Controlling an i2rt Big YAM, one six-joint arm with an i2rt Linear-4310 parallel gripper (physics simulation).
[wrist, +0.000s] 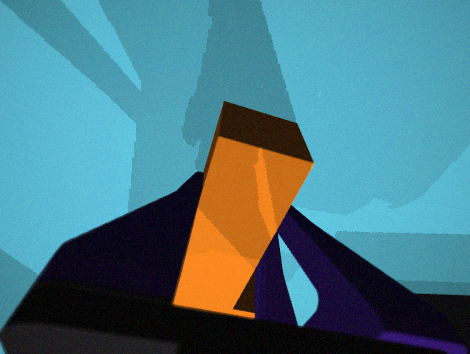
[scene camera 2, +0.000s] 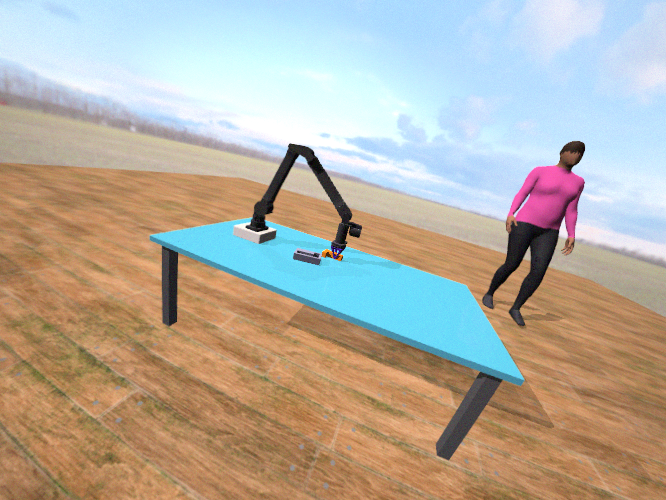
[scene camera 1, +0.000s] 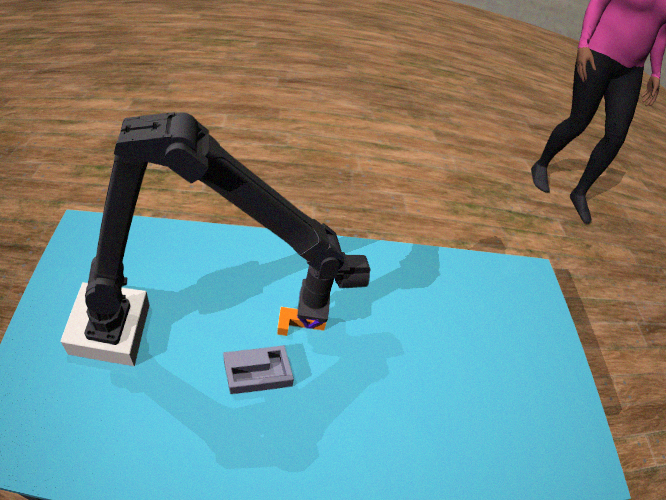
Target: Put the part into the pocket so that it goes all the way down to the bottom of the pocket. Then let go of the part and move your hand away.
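Places are measured from the arm's base along level axes (x ahead, y left, z up), in metres.
Pixels of known places: gripper, fingertip midpoint: (wrist: 232,192) (scene camera 2: 335,257) (scene camera 1: 309,322); arm's base at its link origin: (scene camera 2: 257,228) (scene camera 1: 108,320).
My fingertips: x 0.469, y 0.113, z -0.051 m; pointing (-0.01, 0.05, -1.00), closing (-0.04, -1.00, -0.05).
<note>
Ahead of a thing's pixels: the offset from my fingertips to its middle. Level surfaces: height alone.
The orange L-shaped part @[0.018 m back, 0.015 m right, 0.010 m up] (scene camera 1: 288,313) (scene camera 2: 327,252) (wrist: 240,200) lies on the table behind the pocket block, its short leg toward the block. My gripper (scene camera 1: 312,324) (scene camera 2: 337,256) (wrist: 232,192) points down and is shut on the long bar of the part, one purple finger on each side in the wrist view. The grey block @[0.110 m back, 0.155 m right, 0.013 m up] (scene camera 1: 247,359) (scene camera 2: 306,261) with the L-shaped pocket sits on the table, a little nearer the front and to the left of the part in scene camera 1. The pocket does not show in the wrist view.
The arm stands on a white base block (scene camera 1: 99,352) (scene camera 2: 252,232) at the left of the blue table @[0.005 m down] (scene camera 1: 457,376) (scene camera 2: 387,301). A person in a pink top (scene camera 1: 624,32) (scene camera 2: 548,196) stands on the wooden floor beyond the table.
</note>
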